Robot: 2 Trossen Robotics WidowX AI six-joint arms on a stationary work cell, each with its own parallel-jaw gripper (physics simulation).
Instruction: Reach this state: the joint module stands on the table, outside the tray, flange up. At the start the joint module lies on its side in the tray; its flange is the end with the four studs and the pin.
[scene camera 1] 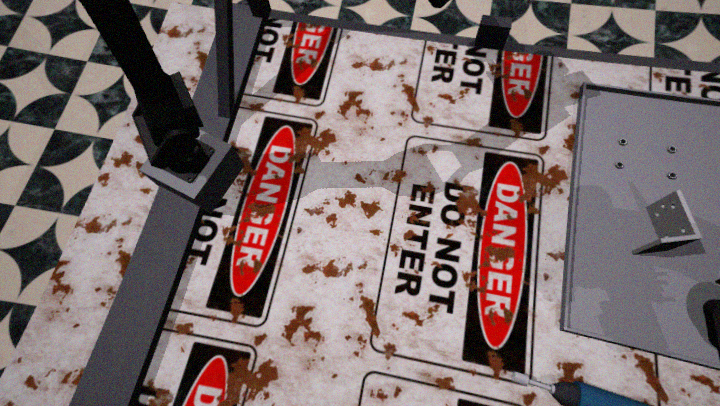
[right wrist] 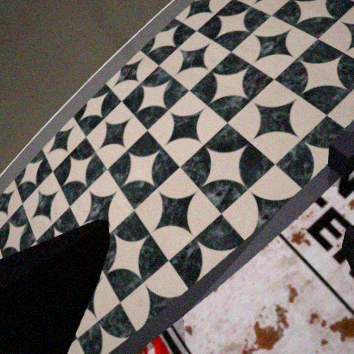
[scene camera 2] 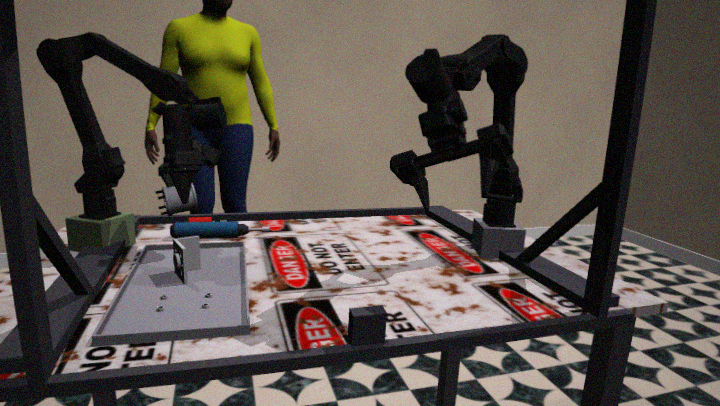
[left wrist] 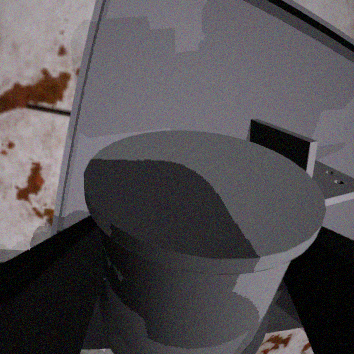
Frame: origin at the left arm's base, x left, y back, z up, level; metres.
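Seen in the pictures: left gripper, fingertip midpoint: (scene camera 2: 182, 204) (left wrist: 191, 220); right gripper, fingertip midpoint: (right wrist: 228, 235) (scene camera 2: 455, 202); left arm's base, link origin: (scene camera 2: 100, 215); right arm's base, link origin: (scene camera 1: 186, 157) (scene camera 2: 498, 223).
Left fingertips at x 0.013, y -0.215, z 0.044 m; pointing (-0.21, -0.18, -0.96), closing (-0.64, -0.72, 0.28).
Note:
Pixels of each thing's top centre, then the offset from my left fingertips to it. "spot": a spot on its surface instead. Level surfaces: height alone.
- joint module, top centre: (scene camera 2: 175, 181) dy +0.010, dx -0.005, dz +0.051 m
- grey tray, top centre: (left wrist: 314, 161) (scene camera 1: 651, 208) (scene camera 2: 187, 276) dy -0.098, dx -0.126, dz -0.103 m
- table, surface height: dz -0.118 m
- angled bracket, top centre: (left wrist: 343, 174) (scene camera 1: 673, 215) (scene camera 2: 189, 242) dy -0.085, dx -0.097, dz -0.045 m
- blue-handled screwdriver, surface spot: (scene camera 1: 600, 395) spot: dy -0.016, dx +0.154, dz -0.081 m
- dark block, top centre: (scene camera 2: 367, 309) (scene camera 1: 496, 21) dy -0.472, dx -0.221, dz -0.061 m
The joint module (scene camera 2: 176, 199) (left wrist: 200, 200), a pale grey cylinder, is in the air beyond the far end of the grey tray (scene camera 1: 605, 116) (scene camera 2: 216, 322) (left wrist: 135, 90) in scene camera 2. It lies on its side, slightly tilted, with its flange studs pointing left in the picture. Its smooth round end faces up in the left wrist view; the flange is hidden there. My left gripper (scene camera 2: 186, 201) (left wrist: 191, 220) is shut on the module's body. My right gripper (scene camera 2: 456, 199) (right wrist: 228, 235) is open and empty over the far right part of the table (scene camera 1: 342, 242) (scene camera 2: 433, 322).
An angled bracket (scene camera 1: 670, 216) (scene camera 2: 191, 254) (left wrist: 282, 145) and several small screws or nuts (scene camera 1: 672, 149) (scene camera 2: 208, 295) are in the tray. A blue-handled screwdriver (scene camera 1: 600, 395) (scene camera 2: 204, 229) lies behind it. A dark block (scene camera 1: 493, 31) (scene camera 2: 367, 325) stands at the near edge. A person (scene camera 2: 214, 70) stands behind the table.

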